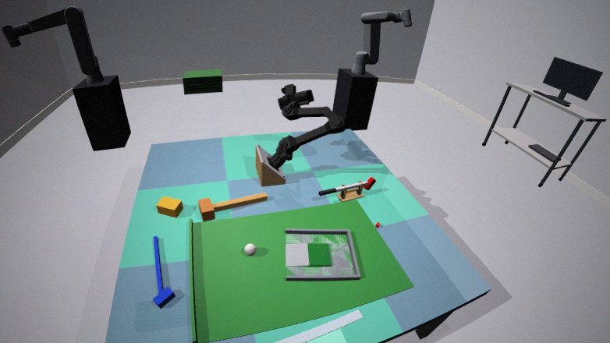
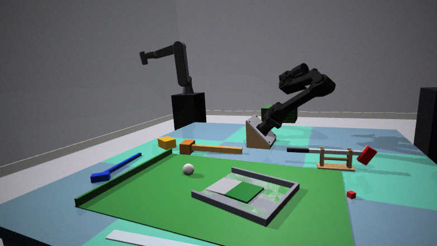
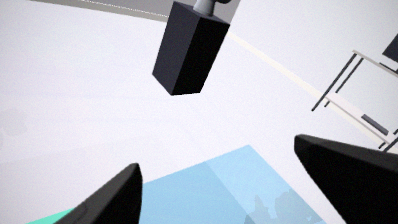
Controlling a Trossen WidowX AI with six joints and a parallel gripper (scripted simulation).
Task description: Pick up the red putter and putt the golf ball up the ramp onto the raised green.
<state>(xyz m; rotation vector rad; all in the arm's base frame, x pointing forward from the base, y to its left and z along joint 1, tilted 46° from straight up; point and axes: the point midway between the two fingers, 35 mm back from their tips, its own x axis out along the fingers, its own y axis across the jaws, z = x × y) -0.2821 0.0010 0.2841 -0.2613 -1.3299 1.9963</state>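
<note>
My gripper tip is now 52 cm short of the small wooden stand, 24 cm above it and 9 cm to the right of it. Round my gripper tip: white golf ball 73 cm ahead, 41 cm to the right, 25 cm below; then small red cube 73 cm ahead, 26 cm below, 12 cm to the left; then yellow block 70 cm to the right, 44 cm ahead, 25 cm below.
</note>
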